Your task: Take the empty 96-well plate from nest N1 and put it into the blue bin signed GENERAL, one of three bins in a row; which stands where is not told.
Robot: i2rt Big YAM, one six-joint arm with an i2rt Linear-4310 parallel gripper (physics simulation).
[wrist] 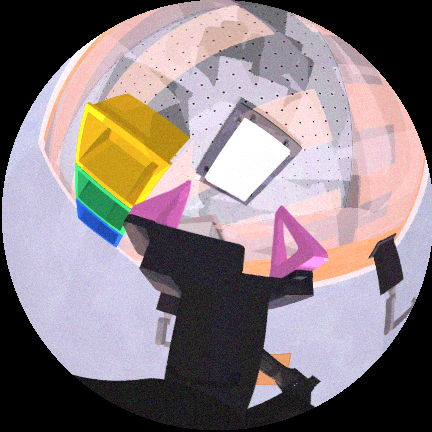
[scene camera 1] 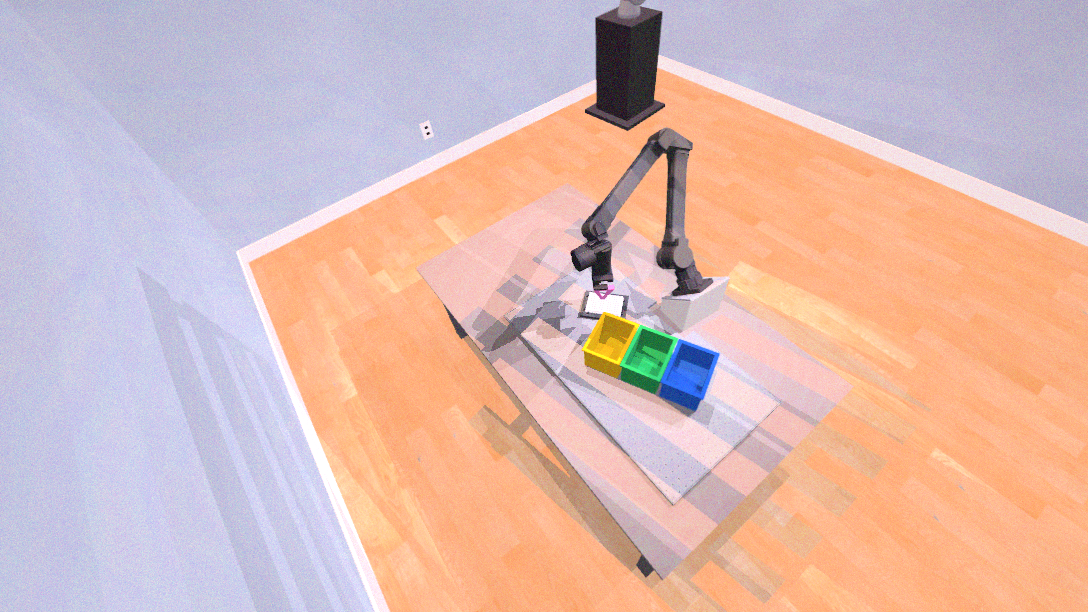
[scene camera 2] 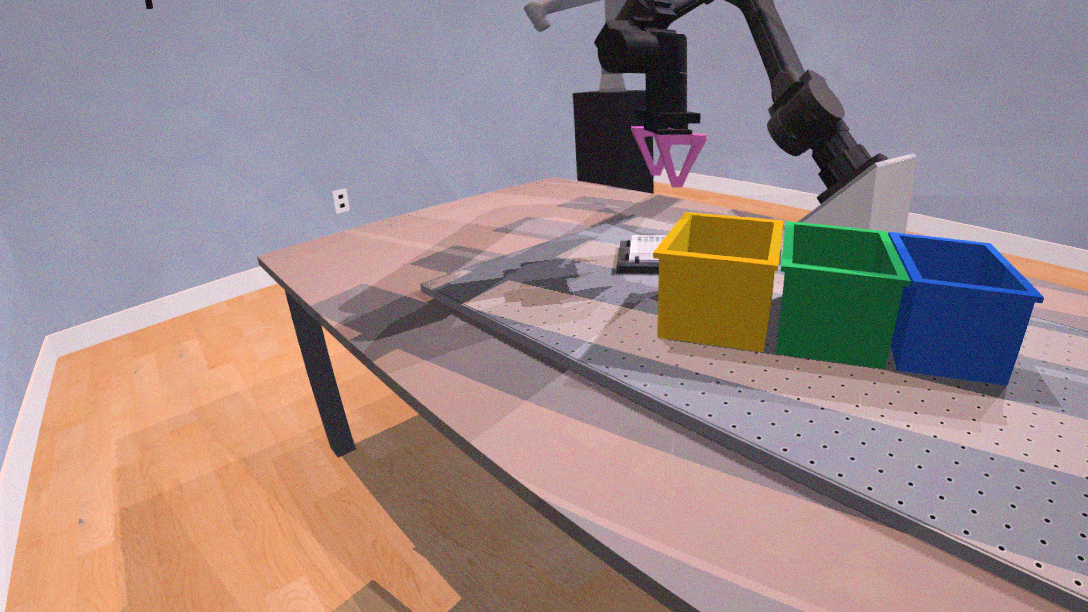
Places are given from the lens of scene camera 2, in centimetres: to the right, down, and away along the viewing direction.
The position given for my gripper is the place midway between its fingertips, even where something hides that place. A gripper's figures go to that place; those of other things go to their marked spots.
my gripper (scene camera 2: pixel 665 181): 17, -18, 76
white 96-well plate (scene camera 2: pixel 643 246): 15, -9, 81
yellow bin (scene camera 2: pixel 729 304): 19, 0, 54
green bin (scene camera 2: pixel 850 319): 30, 1, 49
blue bin (scene camera 2: pixel 966 334): 41, 3, 44
The marked spots on the yellow bin and the white 96-well plate are 28 cm apart.
